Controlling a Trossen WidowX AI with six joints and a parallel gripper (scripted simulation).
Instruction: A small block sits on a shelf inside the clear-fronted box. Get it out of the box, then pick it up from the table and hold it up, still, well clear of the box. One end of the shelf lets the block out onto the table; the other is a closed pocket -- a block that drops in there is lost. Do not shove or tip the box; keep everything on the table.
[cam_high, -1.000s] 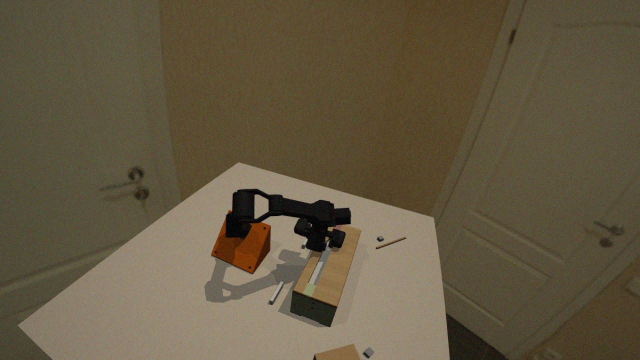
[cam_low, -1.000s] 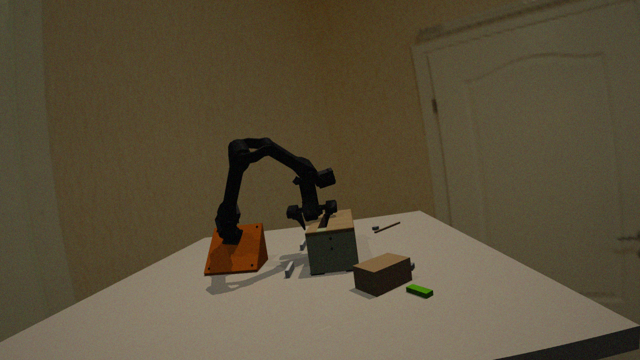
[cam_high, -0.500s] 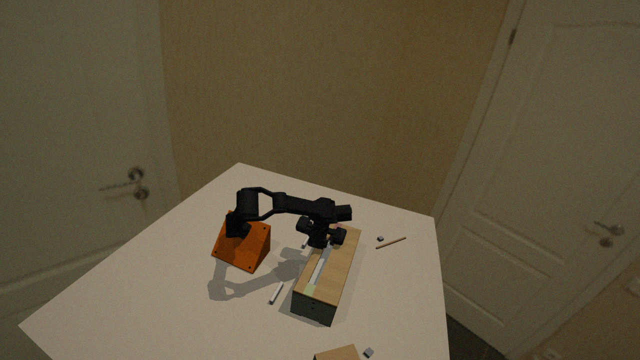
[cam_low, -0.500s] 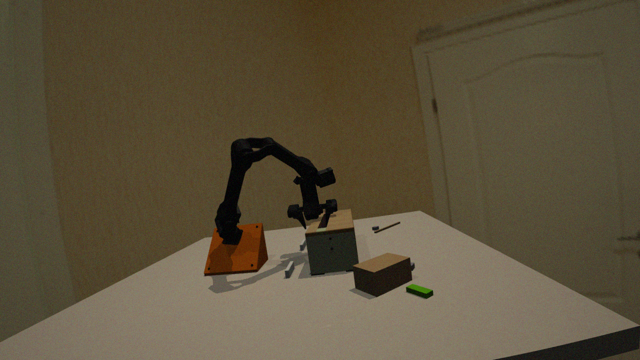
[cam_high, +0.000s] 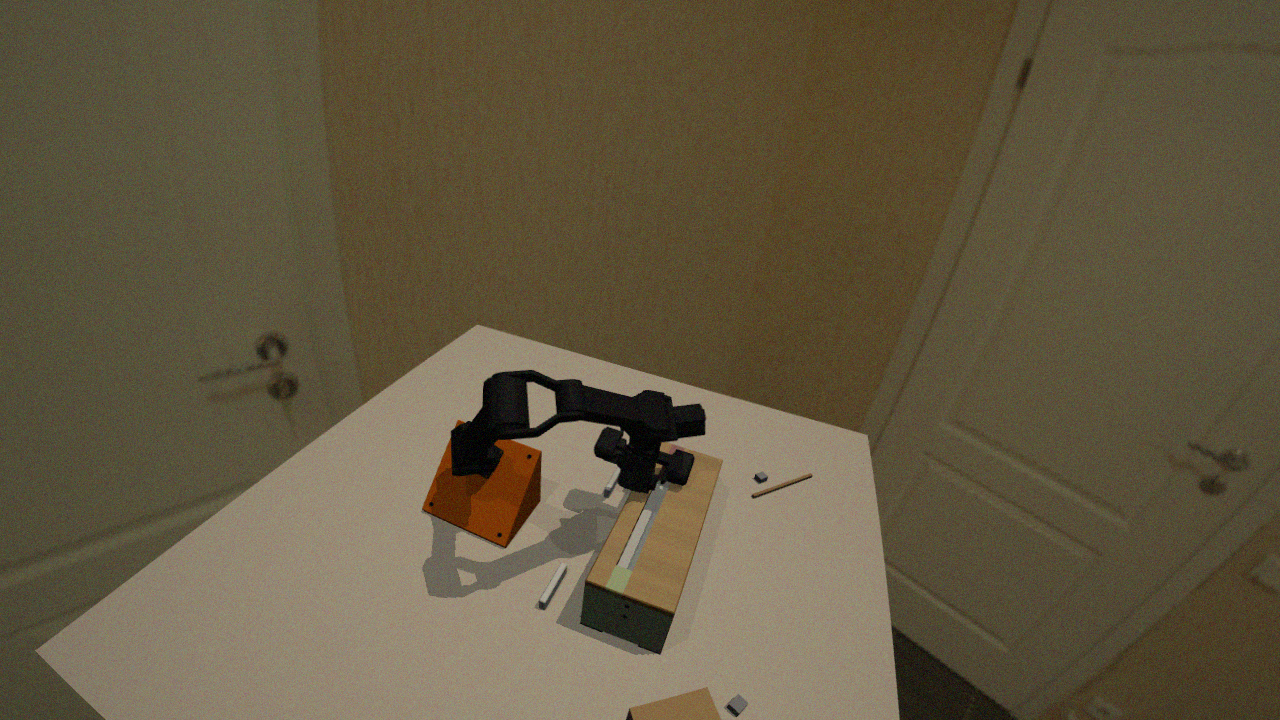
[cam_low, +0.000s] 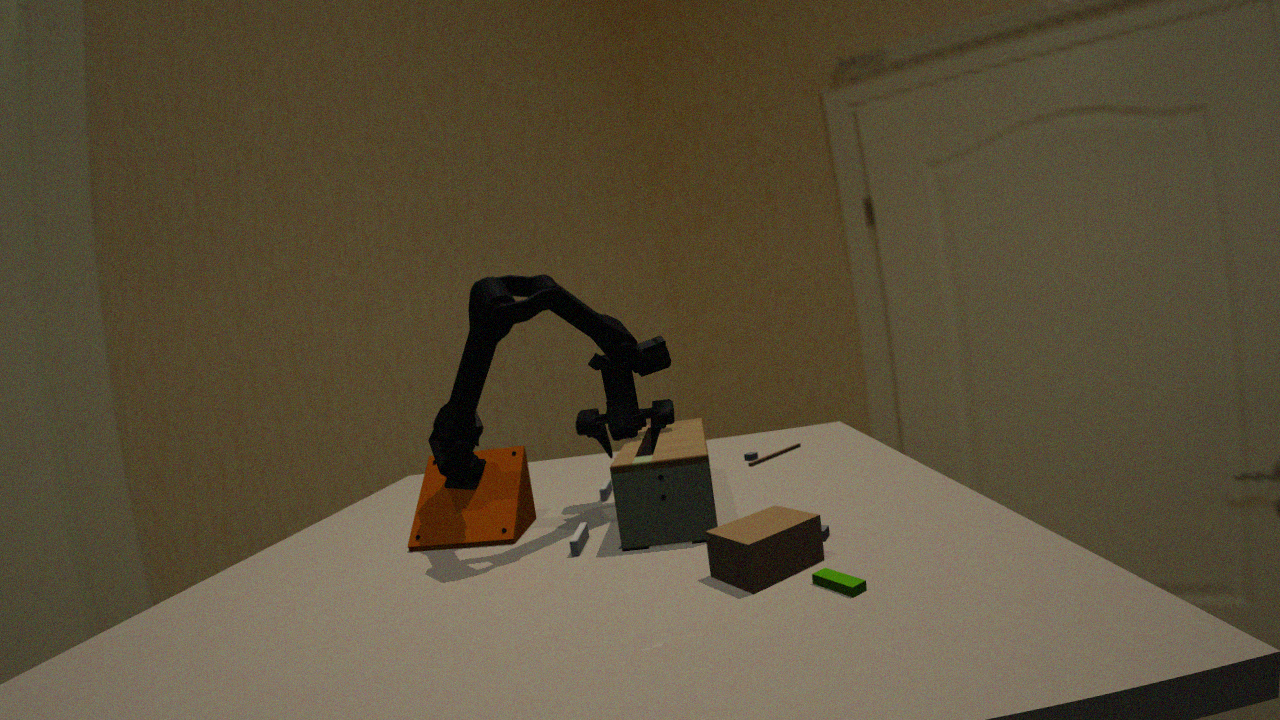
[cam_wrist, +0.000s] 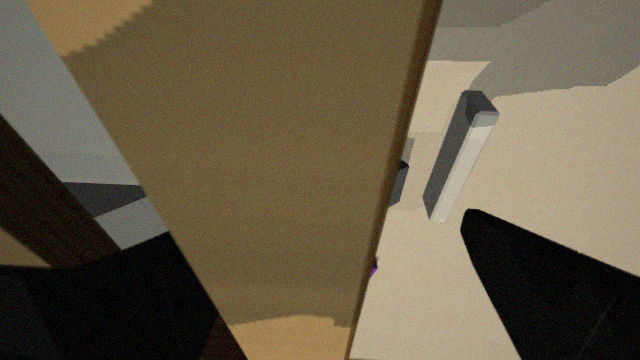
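My gripper tip is 4 cm to the right of the grey block and 4 cm above it. Round my gripper tip: wood-topped box (5 cm ahead, 11 cm to the right, 2 cm below); then brown box (26 cm ahead, 40 cm to the right, 5 cm below); then brown stick (27 cm ahead, 24 cm to the left, 8 cm below).
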